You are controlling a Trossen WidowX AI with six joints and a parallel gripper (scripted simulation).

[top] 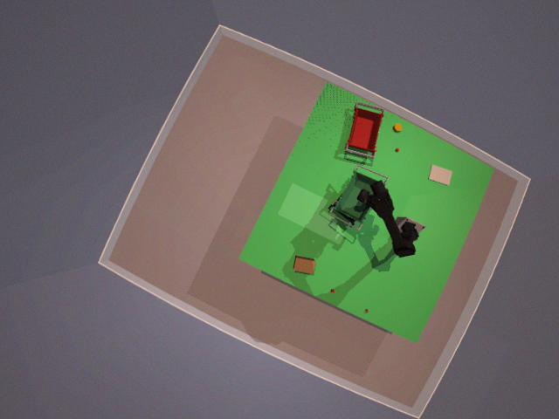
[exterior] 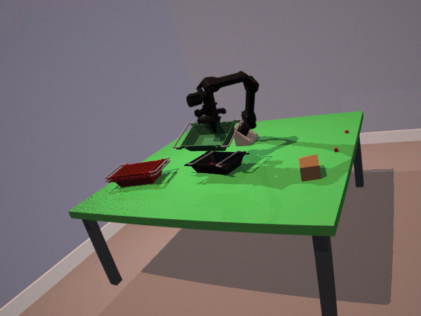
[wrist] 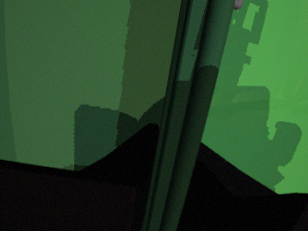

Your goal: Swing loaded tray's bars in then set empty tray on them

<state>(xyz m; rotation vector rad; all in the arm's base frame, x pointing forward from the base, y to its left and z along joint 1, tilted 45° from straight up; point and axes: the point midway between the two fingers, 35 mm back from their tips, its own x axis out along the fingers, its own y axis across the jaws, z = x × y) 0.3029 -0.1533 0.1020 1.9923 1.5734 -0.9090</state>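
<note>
Right now my gripper tip is 7 cm short of the green tray, 2 cm to the left of it and 1 cm below it. The rest, counted from my gripper tip: brown box: 21 cm ahead, 46 cm to the left, 15 cm below; then tan flat plate: 49 cm behind, 36 cm to the right, 18 cm below.
</note>
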